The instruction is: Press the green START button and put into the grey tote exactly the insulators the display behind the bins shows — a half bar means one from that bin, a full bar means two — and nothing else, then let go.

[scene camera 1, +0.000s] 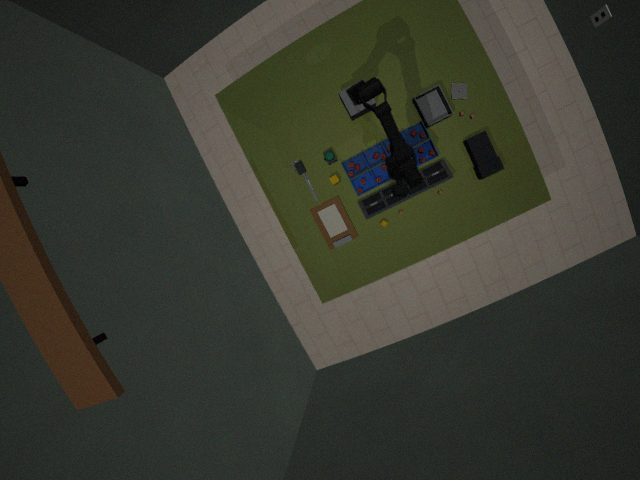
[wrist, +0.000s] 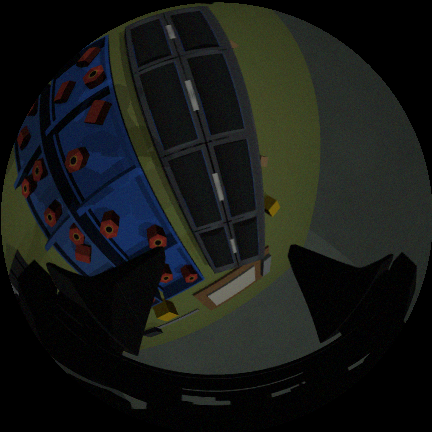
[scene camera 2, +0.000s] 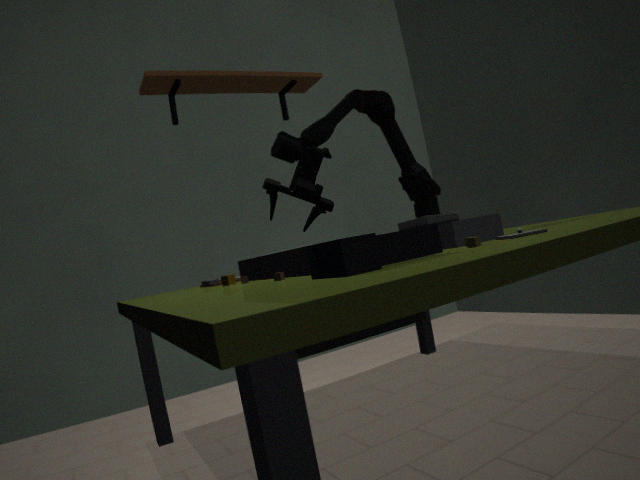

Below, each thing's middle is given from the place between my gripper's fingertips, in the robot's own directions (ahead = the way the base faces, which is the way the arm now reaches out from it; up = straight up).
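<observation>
Display [scene camera 2: 294,263]: my hand 10 cm above it, 3 cm short of it, 6 cm to the right of it. From my hand: black box [scene camera 2: 350,256], 10 cm below, 2 cm behind, 46 cm to the left; grey tote [scene camera 2: 452,234], 10 cm below, 30 cm behind, 30 cm to the left; wooden tray with white object [scene camera 1: 331,217], 12 cm below, 10 cm ahead, 32 cm to the right.
</observation>
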